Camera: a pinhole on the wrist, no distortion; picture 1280 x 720 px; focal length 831.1 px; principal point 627.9 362.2 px. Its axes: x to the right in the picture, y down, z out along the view. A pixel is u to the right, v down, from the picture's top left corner.
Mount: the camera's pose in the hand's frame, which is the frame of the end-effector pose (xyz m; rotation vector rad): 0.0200 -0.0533 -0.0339 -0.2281 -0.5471 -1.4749
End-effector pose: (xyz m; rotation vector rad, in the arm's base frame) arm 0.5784 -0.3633 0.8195 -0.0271 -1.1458 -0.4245
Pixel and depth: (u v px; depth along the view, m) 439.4 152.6 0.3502
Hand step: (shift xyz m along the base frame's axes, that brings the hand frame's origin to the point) -0.1755 0.2515 -0.0010
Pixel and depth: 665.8 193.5 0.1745
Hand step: -0.1106 0.0591 0.0060
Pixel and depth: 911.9 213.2 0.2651
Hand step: -0.2326 0.0670 0.0213
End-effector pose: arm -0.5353 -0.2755 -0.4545 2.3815 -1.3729 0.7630
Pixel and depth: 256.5 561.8 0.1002
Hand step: -0.0109 -0.0511 -0.0162
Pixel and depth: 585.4 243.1 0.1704
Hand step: -0.0123 -0.0388 -0.1080
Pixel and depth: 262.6 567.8 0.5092
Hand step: -0.2300 -0.3814 -0.2455
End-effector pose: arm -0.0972 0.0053 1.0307 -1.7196 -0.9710 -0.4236
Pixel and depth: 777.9 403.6 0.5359
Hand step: -0.0343 0.3973 -0.2942
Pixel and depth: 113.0 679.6 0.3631
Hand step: 0.2684 0.1757 -0.2220
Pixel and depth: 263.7 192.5 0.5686
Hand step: 0.1417 0.1581 -0.5243
